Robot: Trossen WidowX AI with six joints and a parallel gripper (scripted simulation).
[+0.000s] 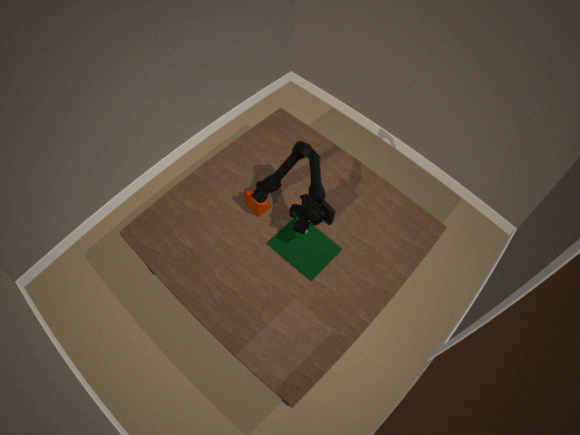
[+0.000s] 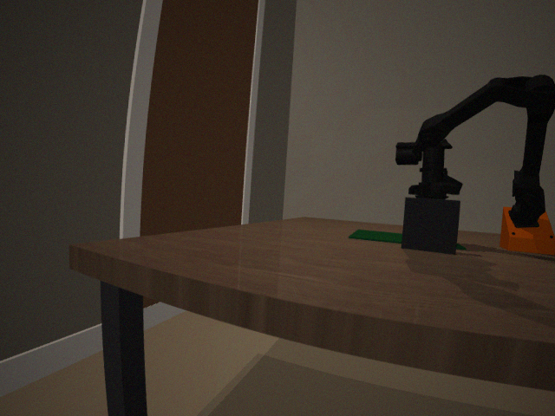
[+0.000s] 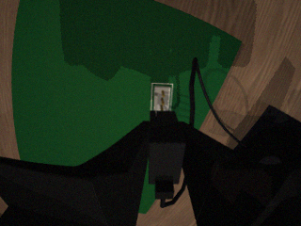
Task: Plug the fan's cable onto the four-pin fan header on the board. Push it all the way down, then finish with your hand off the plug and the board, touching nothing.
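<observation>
My gripper tip is 50 mm above the pale part. Also, from my gripper tip: green board 80 mm below, 70 mm to the right, 60 mm ahead; then black fan 130 mm to the left, 20 mm ahead; then black plug 10 mm ahead, 10 mm above.
</observation>
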